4 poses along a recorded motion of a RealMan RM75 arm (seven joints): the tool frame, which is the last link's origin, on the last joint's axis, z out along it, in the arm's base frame.
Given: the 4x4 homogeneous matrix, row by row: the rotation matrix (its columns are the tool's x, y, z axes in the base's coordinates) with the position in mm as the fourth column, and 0 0 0 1 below. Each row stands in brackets.
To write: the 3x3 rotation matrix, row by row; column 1 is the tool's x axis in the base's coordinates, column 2 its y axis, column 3 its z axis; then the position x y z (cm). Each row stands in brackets. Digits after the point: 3 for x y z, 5 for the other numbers.
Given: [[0.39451 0.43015 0.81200 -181.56], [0.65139 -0.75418 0.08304 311.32], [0.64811 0.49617 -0.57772 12.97], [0 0 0 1]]
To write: [[0.39451 0.43015 0.81200], [0.65139 -0.75418 0.08304], [0.64811 0.49617 -0.57772]], [-18.156 31.132 1.297]
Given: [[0.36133 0.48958 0.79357 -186.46], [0.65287 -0.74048 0.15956 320.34], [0.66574 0.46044 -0.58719 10.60], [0 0 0 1]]
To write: [[0.36133 0.48958 0.79357], [0.65287 -0.74048 0.15956], [0.66574 0.46044 -0.58719]], [-18.646 32.034 1.060]
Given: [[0.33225 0.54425 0.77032 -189.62], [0.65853 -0.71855 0.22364 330.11], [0.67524 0.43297 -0.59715 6.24], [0 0 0 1]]
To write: [[0.33225 0.54425 0.77032], [0.65853 -0.71855 0.22364], [0.67524 0.43297 -0.59715]], [-18.962 33.011 0.624]
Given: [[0.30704 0.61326 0.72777 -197.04], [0.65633 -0.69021 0.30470 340.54], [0.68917 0.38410 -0.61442 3.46], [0 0 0 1]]
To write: [[0.30704 0.61326 0.72777], [0.65633 -0.69021 0.30470], [0.68917 0.38410 -0.61442]], [-19.704 34.054 0.346]
